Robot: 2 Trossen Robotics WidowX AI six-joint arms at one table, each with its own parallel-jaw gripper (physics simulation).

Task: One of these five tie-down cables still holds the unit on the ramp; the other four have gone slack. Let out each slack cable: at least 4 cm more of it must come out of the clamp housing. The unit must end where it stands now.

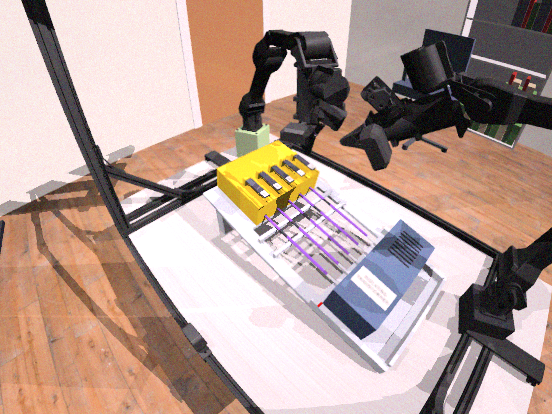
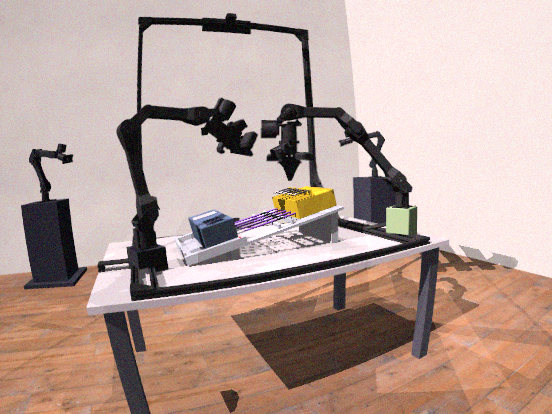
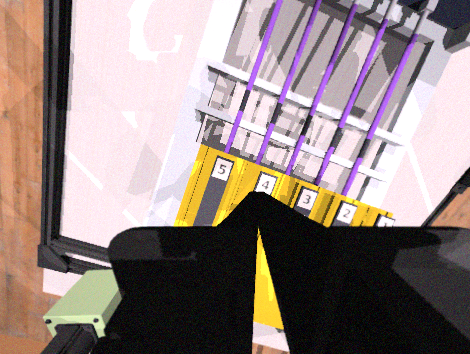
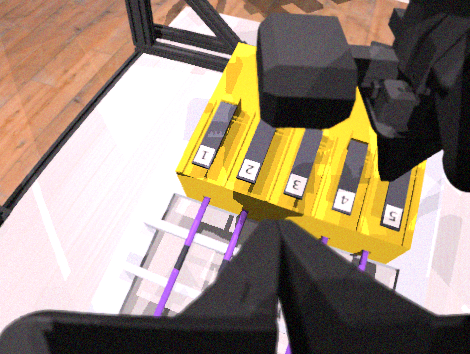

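Observation:
The yellow clamp housing stands at the high end of the white ramp. Its dark levers carry numbers 1 to 5; lever 5 and lever 1 show. Purple cables run toward the blue unit low on the ramp. They look straight; which are slack I cannot tell. Dark bands show on them outside the housing. My left gripper is shut and empty above the housing. My right gripper is shut and empty, raised above the cables.
White crossbars lie across the ramp under the cables. A red mark is on the ramp's edge beside the unit. A green block carries the left arm. A black frame borders the table. Both arms reach in close together above the housing.

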